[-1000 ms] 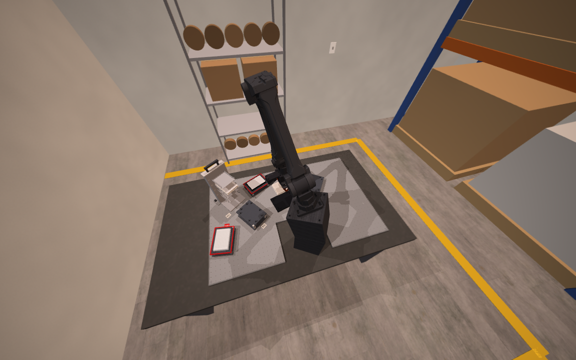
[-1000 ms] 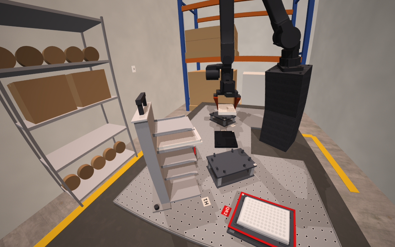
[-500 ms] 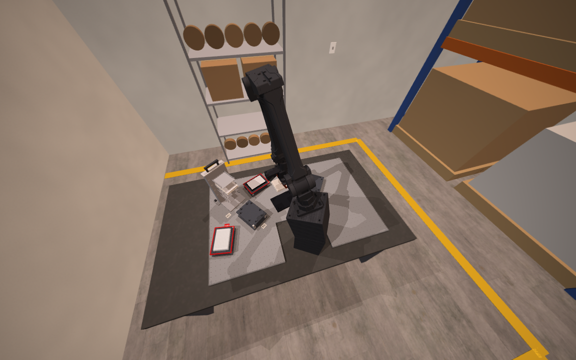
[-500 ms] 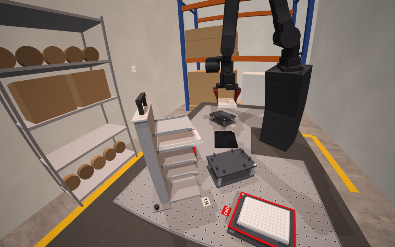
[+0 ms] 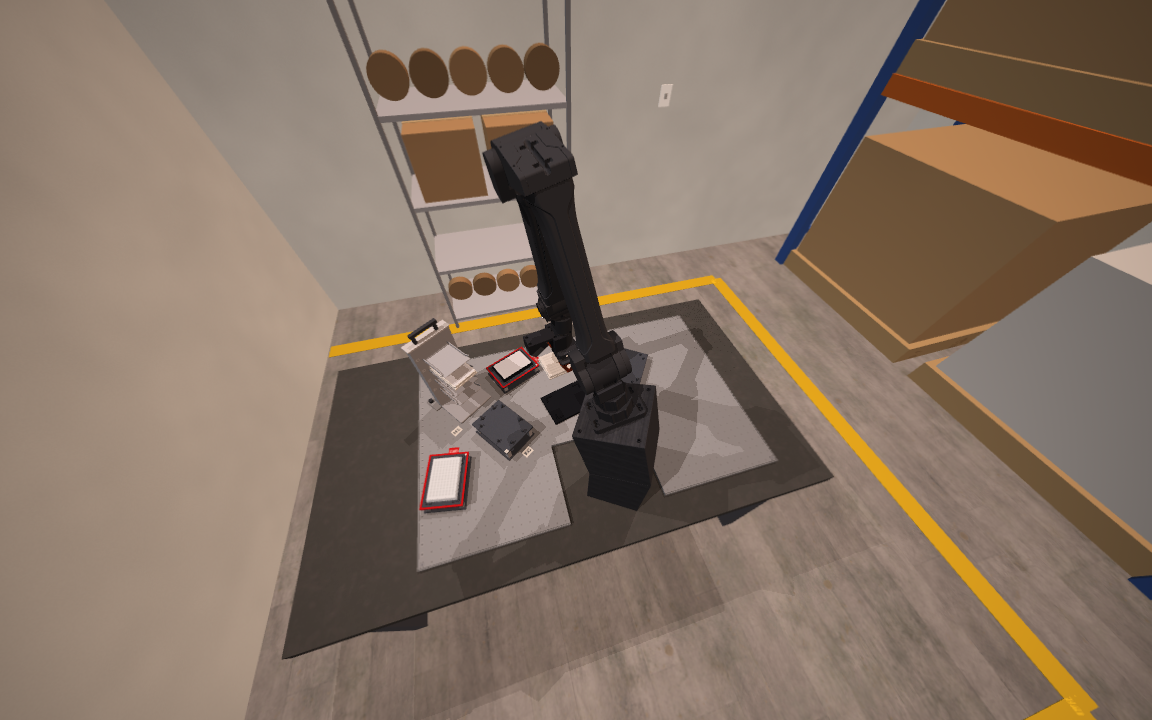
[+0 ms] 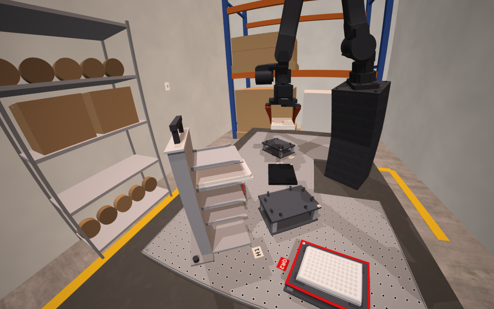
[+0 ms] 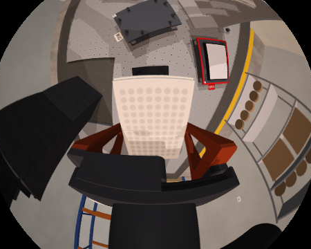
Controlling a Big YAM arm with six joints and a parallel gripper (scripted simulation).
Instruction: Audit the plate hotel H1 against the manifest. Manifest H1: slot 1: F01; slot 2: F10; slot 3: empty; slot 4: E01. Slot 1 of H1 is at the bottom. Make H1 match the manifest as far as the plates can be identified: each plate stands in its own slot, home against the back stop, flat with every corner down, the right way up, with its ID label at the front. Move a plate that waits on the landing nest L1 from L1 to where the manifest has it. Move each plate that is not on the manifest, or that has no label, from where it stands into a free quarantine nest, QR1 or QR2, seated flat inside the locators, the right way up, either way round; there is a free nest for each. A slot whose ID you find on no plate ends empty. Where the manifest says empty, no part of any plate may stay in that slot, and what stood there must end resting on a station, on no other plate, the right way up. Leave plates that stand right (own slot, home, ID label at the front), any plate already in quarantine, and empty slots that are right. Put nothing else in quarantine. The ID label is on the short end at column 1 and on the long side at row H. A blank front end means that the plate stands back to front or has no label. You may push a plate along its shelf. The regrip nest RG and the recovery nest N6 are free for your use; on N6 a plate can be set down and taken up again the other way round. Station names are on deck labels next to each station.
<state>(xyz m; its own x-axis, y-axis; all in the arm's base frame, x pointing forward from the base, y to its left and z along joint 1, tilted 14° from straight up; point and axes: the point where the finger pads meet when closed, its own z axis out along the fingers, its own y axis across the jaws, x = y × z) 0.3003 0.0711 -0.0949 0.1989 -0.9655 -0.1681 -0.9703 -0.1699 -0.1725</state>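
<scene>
Now: hand 23 cm to the right of the dark regrip nest, 19 cm above it and 7 cm past it. The rest, counted from my hand: quarantine nest QR1 (21 cm below, 18 cm ahead, 16 cm to the left); then N6 deck label (25 cm below, 11 cm to the right, 2 cm ahead); then flat black nest (24 cm below, 1 cm to the right).
</scene>
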